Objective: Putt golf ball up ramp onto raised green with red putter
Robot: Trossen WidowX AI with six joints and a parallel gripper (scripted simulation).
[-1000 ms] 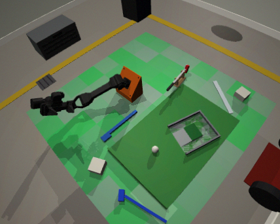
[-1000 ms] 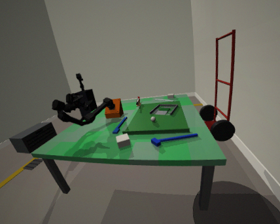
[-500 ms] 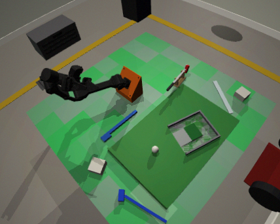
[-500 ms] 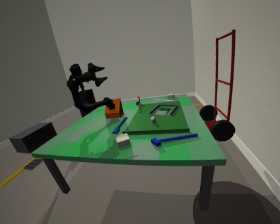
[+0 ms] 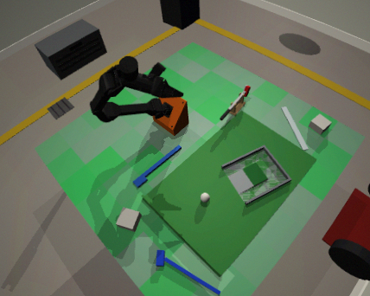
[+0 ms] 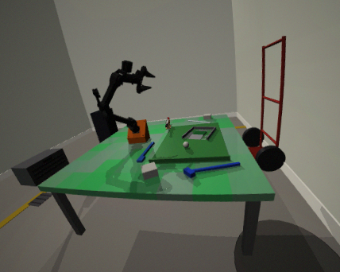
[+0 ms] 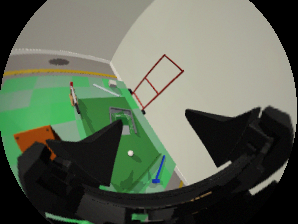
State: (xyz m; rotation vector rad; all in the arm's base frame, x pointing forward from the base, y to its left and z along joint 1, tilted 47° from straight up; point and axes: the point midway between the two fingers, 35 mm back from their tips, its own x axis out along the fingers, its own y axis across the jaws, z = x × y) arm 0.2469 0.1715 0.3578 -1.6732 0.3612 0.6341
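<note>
Right now the red putter is 44 cm to the left of my gripper tip, 41 cm below it and 5 cm behind it. Round my gripper tip: small wooden stand 45 cm to the left, 44 cm below, 5 cm behind; dark green putting mat 47 cm below, 21 cm ahead, 7 cm to the left; white golf ball 45 cm below, 17 cm ahead, 9 cm to the right.
</note>
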